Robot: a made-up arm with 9 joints. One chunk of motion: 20 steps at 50 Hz.
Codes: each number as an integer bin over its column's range. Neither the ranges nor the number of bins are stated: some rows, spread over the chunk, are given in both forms.
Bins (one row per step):
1: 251 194 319 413 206 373
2: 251 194 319 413 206 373
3: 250 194 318 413 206 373
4: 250 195 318 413 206 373
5: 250 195 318 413 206 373
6: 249 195 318 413 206 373
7: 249 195 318 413 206 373
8: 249 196 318 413 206 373
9: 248 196 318 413 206 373
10: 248 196 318 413 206 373
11: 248 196 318 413 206 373
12: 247 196 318 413 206 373
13: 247 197 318 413 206 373
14: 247 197 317 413 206 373
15: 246 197 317 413 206 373
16: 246 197 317 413 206 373
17: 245 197 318 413 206 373
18: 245 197 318 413 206 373
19: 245 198 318 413 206 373
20: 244 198 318 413 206 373
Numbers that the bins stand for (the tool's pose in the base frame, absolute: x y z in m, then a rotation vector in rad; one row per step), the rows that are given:
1: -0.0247 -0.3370 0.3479 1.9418 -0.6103 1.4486
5: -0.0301 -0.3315 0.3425 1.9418 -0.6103 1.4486
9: -0.0411 -0.3260 0.3425 1.9418 -0.6103 1.4486
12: -0.0466 -0.3260 0.3425 1.9418 -0.6103 1.4486
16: -0.0521 -0.3205 0.3370 1.9418 -0.6103 1.4486
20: -0.0630 -0.3151 0.3425 1.9418 -0.6103 1.4486
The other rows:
2: -0.0247 -0.3370 0.3479 1.9418 -0.6103 1.4486
3: -0.0301 -0.3370 0.3425 1.9418 -0.6103 1.4486
4: -0.0301 -0.3315 0.3425 1.9418 -0.6103 1.4486
6: -0.0356 -0.3315 0.3425 1.9418 -0.6103 1.4486
7: -0.0356 -0.3315 0.3425 1.9418 -0.6103 1.4486
8: -0.0356 -0.3260 0.3425 1.9418 -0.6103 1.4486
10: -0.0411 -0.3260 0.3425 1.9418 -0.6103 1.4486
11: -0.0411 -0.3260 0.3425 1.9418 -0.6103 1.4486
13: -0.0466 -0.3205 0.3425 1.9418 -0.6103 1.4486
14: -0.0466 -0.3205 0.3370 1.9418 -0.6103 1.4486
15: -0.0521 -0.3205 0.3370 1.9418 -0.6103 1.4486
17: -0.0575 -0.3205 0.3425 1.9418 -0.6103 1.4486
18: -0.0575 -0.3205 0.3425 1.9418 -0.6103 1.4486
19: -0.0575 -0.3151 0.3425 1.9418 -0.6103 1.4486

